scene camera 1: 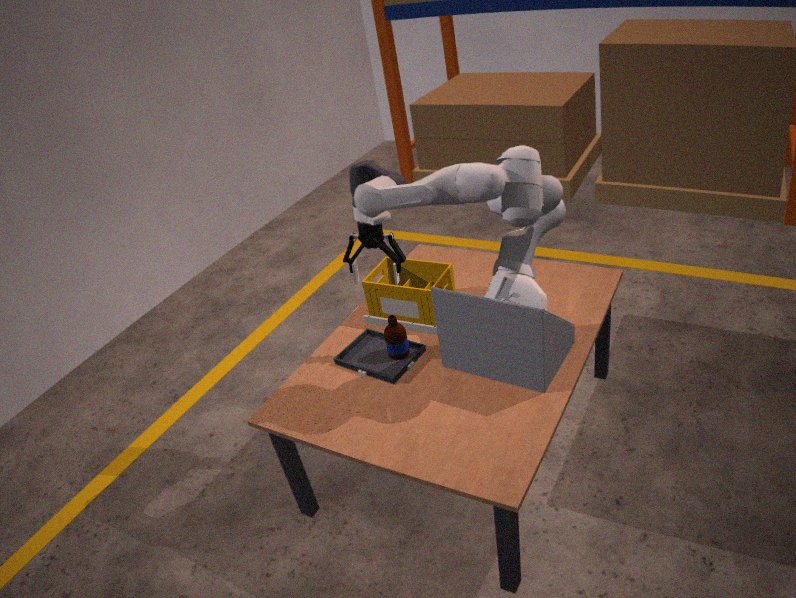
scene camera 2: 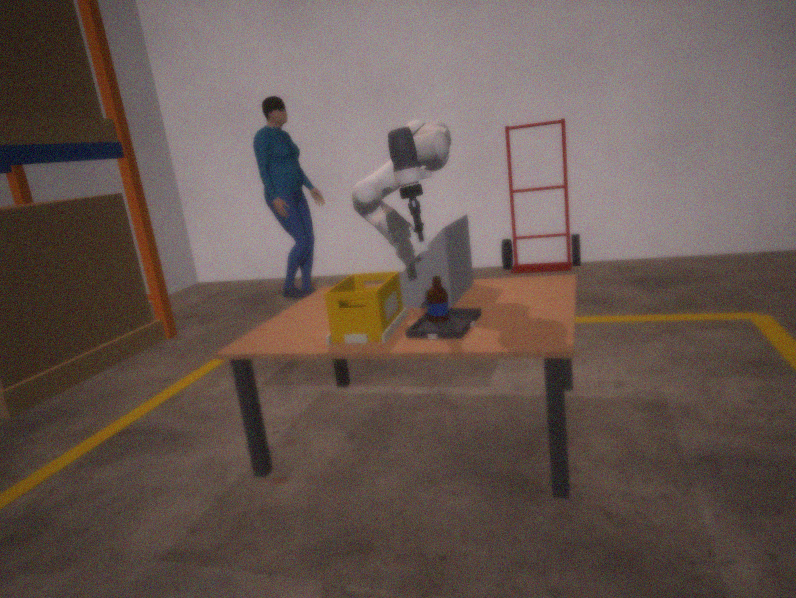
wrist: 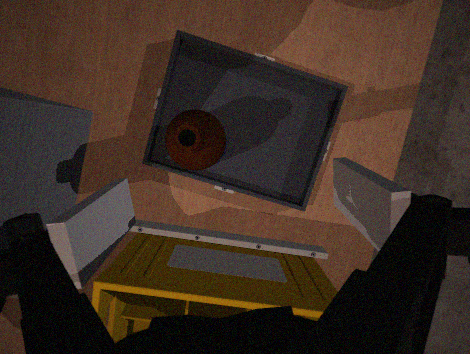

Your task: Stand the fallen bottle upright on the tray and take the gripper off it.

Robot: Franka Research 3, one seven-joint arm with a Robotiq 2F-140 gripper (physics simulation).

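Note:
A brown bottle (scene camera 1: pixel 395 339) (scene camera 2: pixel 437 299) (wrist: pixel 202 150) with a blue band stands upright on the dark tray (scene camera 1: pixel 355 368) (scene camera 2: pixel 464 331) (wrist: pixel 320 147), near one corner of it; in the wrist view its open mouth faces the camera. My gripper (scene camera 1: pixel 375 276) (scene camera 2: pixel 420 239) (wrist: pixel 231 191) is wide open with nothing between its fingers. It hangs above and behind the bottle, near the yellow crate, clear of the bottle and the tray.
A yellow crate (scene camera 1: pixel 400 308) (scene camera 2: pixel 348 317) (wrist: pixel 150 260) stands beside the tray, with a pale strip (scene camera 1: pixel 415 326) (wrist: pixel 227 240) along its foot. A grey panel (scene camera 1: pixel 492 337) (scene camera 2: pixel 459 257) (wrist: pixel 40 145) stands on the tray's other side. A person (scene camera 2: pixel 281 164) stands beyond the table (scene camera 1: pixel 463 444).

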